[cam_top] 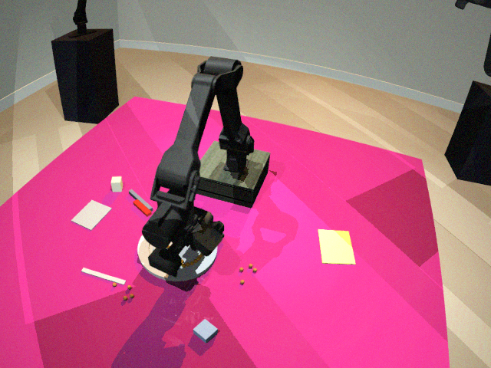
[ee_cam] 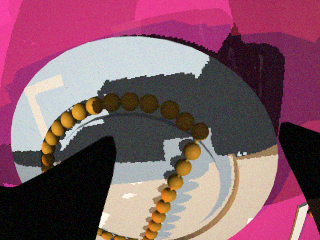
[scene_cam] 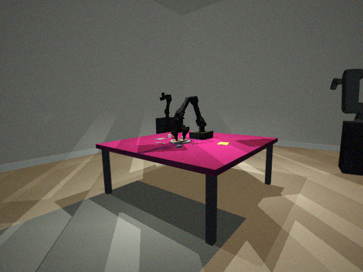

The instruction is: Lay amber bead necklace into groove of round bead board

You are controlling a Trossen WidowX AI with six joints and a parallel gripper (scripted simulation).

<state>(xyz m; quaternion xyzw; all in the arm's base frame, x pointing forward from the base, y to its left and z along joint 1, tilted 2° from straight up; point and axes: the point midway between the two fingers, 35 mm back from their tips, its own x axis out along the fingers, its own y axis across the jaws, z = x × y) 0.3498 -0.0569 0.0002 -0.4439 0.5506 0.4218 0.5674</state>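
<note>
The round bead board is 5 cm behind my gripper tip, 4 cm to the right of it and 1 cm below it. Also, from my gripper tip: white block 21 cm behind, 9 cm to the right, 1 cm below; then blue block 16 cm ahead, 9 cm to the left, 1 cm below; then white strip 19 cm to the right, 8 cm ahead, 2 cm below.
</note>
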